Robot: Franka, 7 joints.
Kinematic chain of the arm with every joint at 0, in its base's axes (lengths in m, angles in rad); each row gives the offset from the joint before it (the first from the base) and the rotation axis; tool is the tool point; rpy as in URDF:
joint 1: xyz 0 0 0.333 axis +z
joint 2: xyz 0 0 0 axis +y
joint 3: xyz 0 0 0.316 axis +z
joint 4: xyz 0.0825 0 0 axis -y
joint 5: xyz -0.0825 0 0.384 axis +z
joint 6: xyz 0 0 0 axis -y
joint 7: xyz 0.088 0 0 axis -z
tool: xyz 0 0 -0.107 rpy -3.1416 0 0
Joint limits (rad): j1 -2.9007..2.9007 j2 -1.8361..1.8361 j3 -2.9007..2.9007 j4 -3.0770..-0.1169 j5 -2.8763..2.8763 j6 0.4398..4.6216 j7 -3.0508..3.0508
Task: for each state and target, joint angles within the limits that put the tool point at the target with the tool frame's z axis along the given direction. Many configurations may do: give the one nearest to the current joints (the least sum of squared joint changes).
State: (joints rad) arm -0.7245 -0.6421 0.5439 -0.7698 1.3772 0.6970 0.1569
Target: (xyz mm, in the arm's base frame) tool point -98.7 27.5 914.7 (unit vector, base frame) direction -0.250 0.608 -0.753
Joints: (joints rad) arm -0.0029 -0.9399 -0.2344 -1.4070 1.3466 0.4398 0.1569
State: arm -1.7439 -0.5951 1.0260 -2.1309 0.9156 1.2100 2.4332
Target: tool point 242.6 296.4 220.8 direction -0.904 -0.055 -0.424
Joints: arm -1.1349 -0.7187 1.8227 -2.3420 0.9207 1.1368 2.4332
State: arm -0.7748 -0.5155 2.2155 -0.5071 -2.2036 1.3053 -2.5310
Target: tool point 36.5 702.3 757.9 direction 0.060 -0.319 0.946
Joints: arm -1.3272 -0.9493 2.2100 -0.5474 -2.2801 1.5109 -2.5310
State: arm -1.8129 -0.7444 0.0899 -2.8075 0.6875 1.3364 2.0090
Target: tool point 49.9 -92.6 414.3 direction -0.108 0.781 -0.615
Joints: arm -1.5245 -1.2016 0.2127 -2.9057 0.1549 0.8016 2.0090
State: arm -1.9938 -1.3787 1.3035 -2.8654 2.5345 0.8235 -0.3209
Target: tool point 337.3 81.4 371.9 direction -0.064 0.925 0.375
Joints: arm -1.4489 -0.8195 1.2588 -2.8208 2.1527 0.4398 -0.3209
